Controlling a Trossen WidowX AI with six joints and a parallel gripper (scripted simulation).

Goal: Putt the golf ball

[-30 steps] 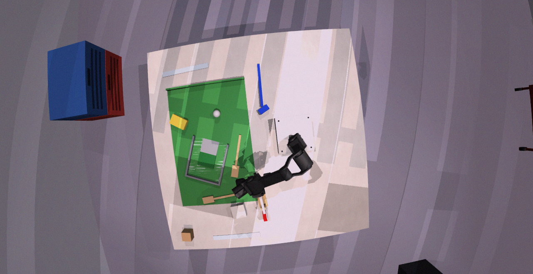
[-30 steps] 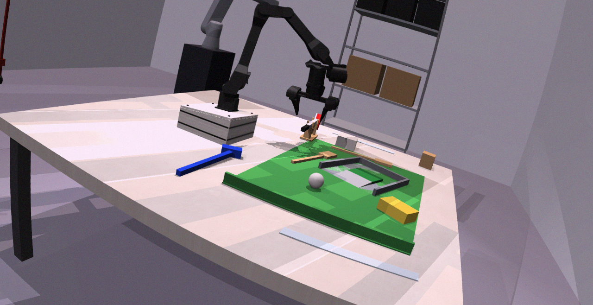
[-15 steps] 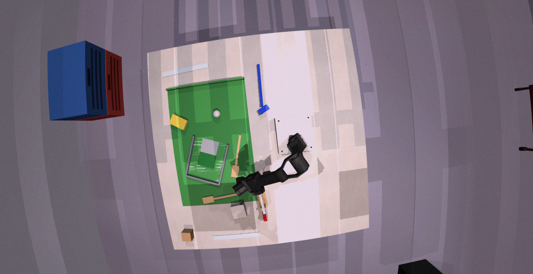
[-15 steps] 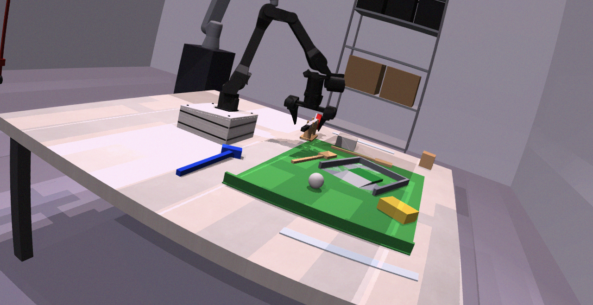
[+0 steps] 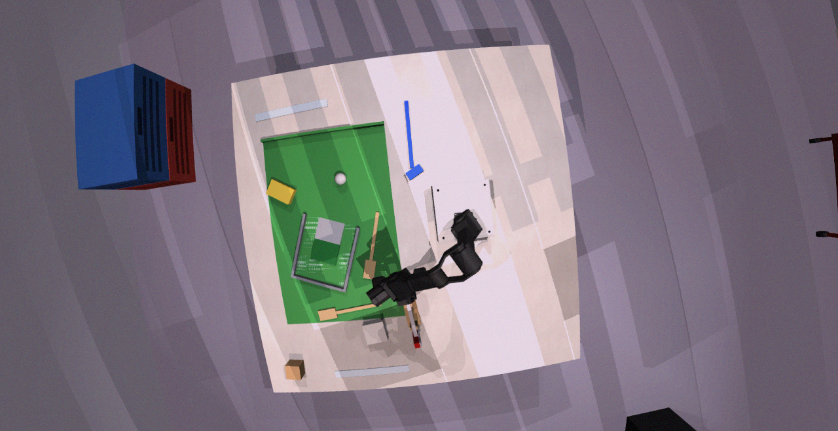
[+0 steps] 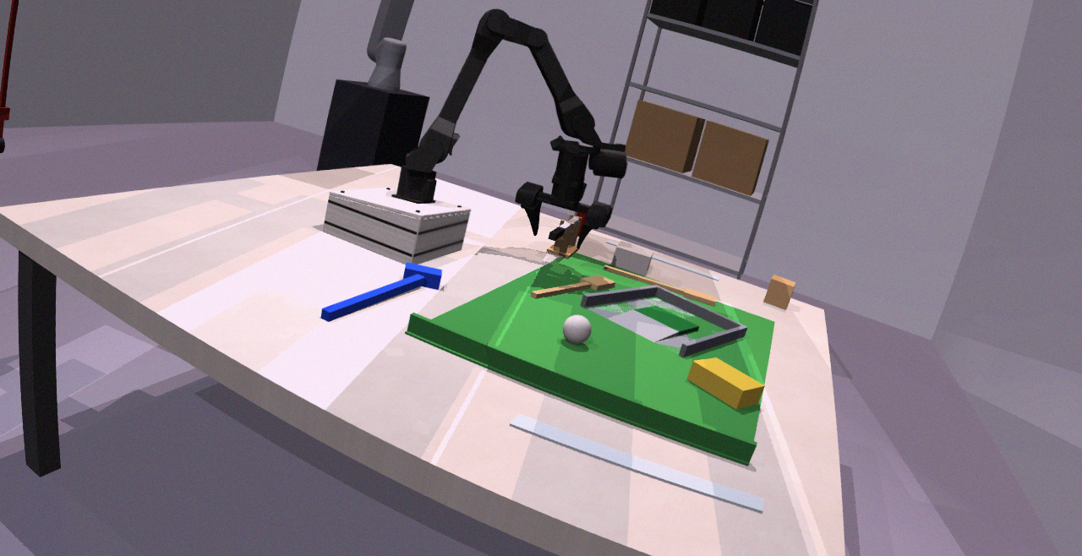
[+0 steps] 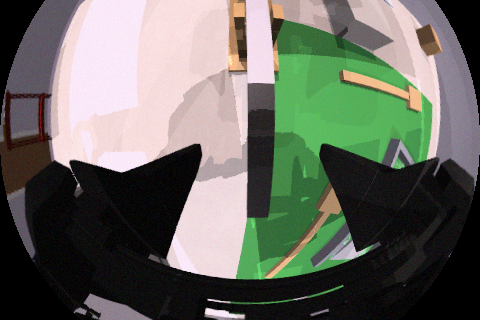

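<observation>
The blue putter lies 51 cm to the right of my gripper tip, 5 cm behind it and 3 cm below it. From my gripper tip the other things lie so: green mat (26 cm ahead, 20 cm to the right, 5 cm below); red putter (11 cm to the left, 3 cm behind, 1 cm above); white golf ball (38 cm to the right, 21 cm ahead, 2 cm below).
</observation>
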